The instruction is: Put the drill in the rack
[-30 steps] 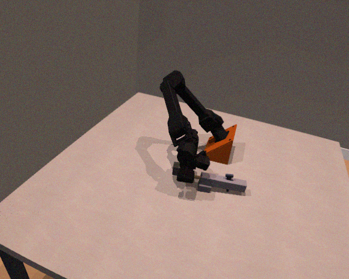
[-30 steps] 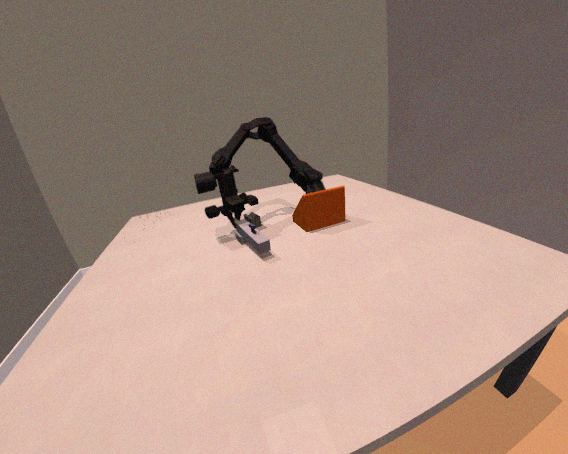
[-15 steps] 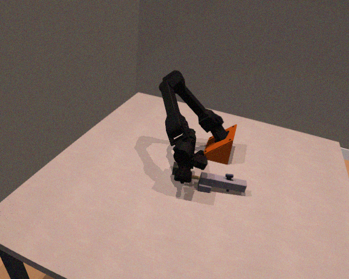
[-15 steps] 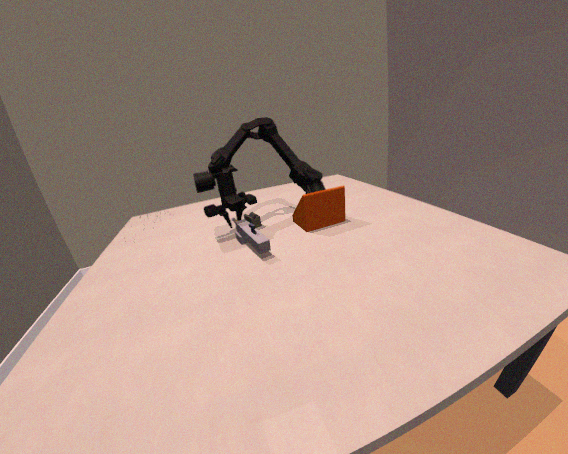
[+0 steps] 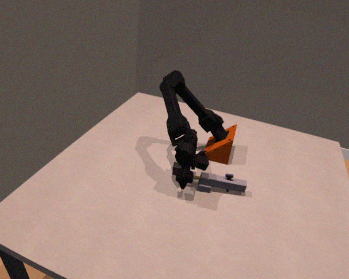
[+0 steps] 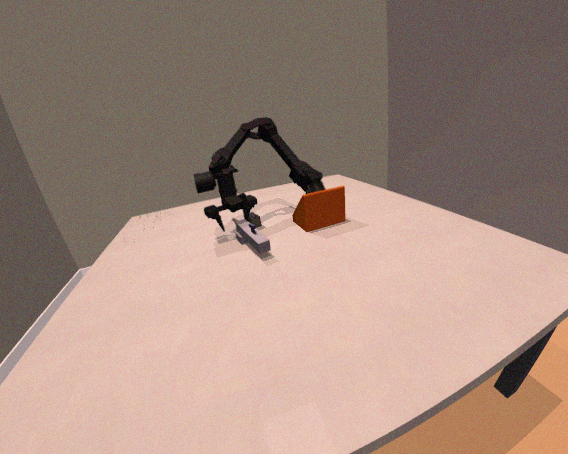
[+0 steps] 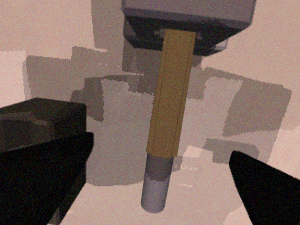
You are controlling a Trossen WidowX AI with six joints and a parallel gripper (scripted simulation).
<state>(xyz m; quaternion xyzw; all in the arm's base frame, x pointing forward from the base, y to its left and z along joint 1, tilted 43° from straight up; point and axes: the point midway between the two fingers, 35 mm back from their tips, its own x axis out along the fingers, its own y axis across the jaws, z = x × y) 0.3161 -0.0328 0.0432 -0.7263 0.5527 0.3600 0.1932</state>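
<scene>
The drill is 20 mm behind my gripper tip, 40 mm to the left of it and 30 mm above it. From my gripper tip the other things lie so: t-shaped key 60 mm behind, 160 mm to the left, 30 mm above; grey block 50 mm behind, 140 mm to the left, 20 mm above; rack 70 mm behind, 40 mm to the right.
</scene>
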